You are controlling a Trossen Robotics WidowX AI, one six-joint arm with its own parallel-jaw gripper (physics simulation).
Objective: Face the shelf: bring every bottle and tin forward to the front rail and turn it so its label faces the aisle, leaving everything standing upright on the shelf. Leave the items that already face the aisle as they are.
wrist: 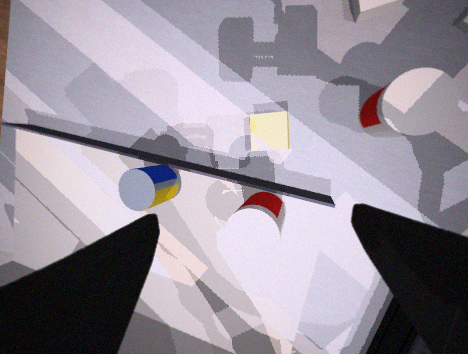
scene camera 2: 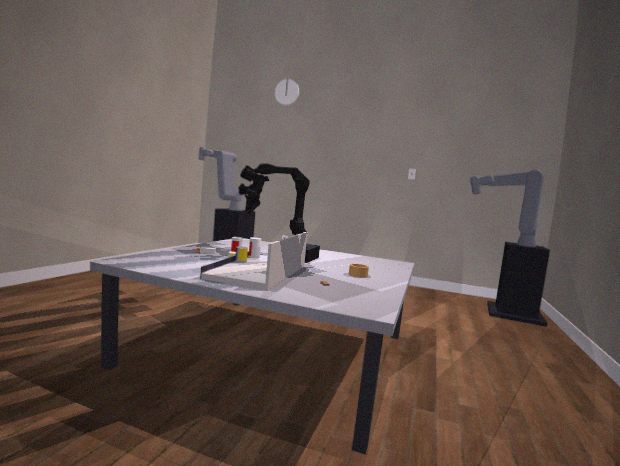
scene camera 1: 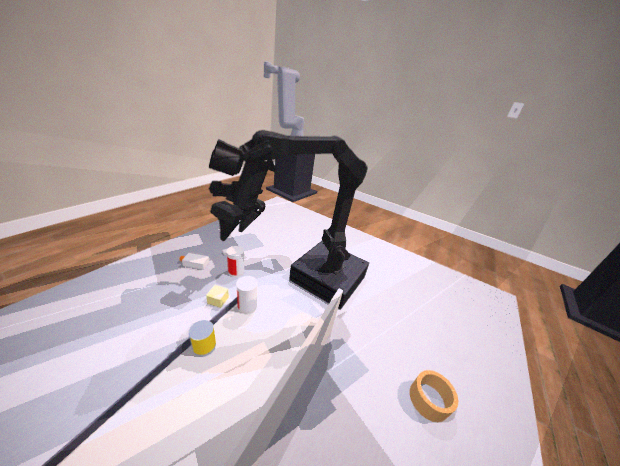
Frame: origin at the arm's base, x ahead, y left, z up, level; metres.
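Seen in the pictures: gripper, fingertip midpoint: [wrist: 254, 217] [scene camera 2: 247, 212] [scene camera 1: 231, 235]; arm's base, link origin: [scene camera 1: 333, 266].
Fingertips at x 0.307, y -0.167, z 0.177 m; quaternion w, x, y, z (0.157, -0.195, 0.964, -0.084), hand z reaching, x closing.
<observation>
Offsets run from my fingertips to a thing's middle. "*": to the spot under its first point. Level surfaces: height alone.
The shelf board @(dz -0.225 m) [scene camera 1: 150, 415] [scene camera 2: 240, 278] has a dark front rail @(* dx +0.343, dy +0.094, dz -0.208 m) [scene camera 1: 120, 402] [scene camera 2: 218, 265] [wrist: 100, 145] and a pale back panel [scene camera 2: 288, 260]. A blue-and-yellow tin @(dx +0.160, dy +0.091, dz -0.190 m) [scene camera 1: 202, 338] [scene camera 2: 242, 254] [wrist: 137, 190] stands upright close behind the rail, its blue patch towards the rail in the wrist view. A white can @(dx +0.003, dy +0.065, dz -0.175 m) [scene camera 1: 247, 295] [scene camera 2: 255, 248] [wrist: 262, 202] stands upright near the rail's end, its red patch towards the rail. Another white-and-red can @(dx -0.083, dy -0.108, dz -0.201 m) [scene camera 1: 234, 263] [scene camera 2: 235, 244] [wrist: 417, 102] stands upright off the shelf, beyond the rail. My gripper [scene camera 1: 233, 233] [scene camera 2: 252, 209] [wrist: 254, 217] is open and empty, high above them.
A yellow block @(dx +0.039, dy -0.037, dz -0.232 m) [scene camera 1: 217, 296] [wrist: 270, 131] lies on the table outside the rail. A white item with an orange tip @(dx +0.003, dy -0.253, dz -0.237 m) [scene camera 1: 195, 261] [scene camera 2: 208, 250] lies farther out. An orange ring @(dx -0.138, dy +0.589, dz -0.226 m) [scene camera 1: 433, 414] [scene camera 2: 358, 273] and a small orange piece @(dx +0.160, dy +0.528, dz -0.247 m) [scene camera 2: 325, 283] lie behind the back panel.
</observation>
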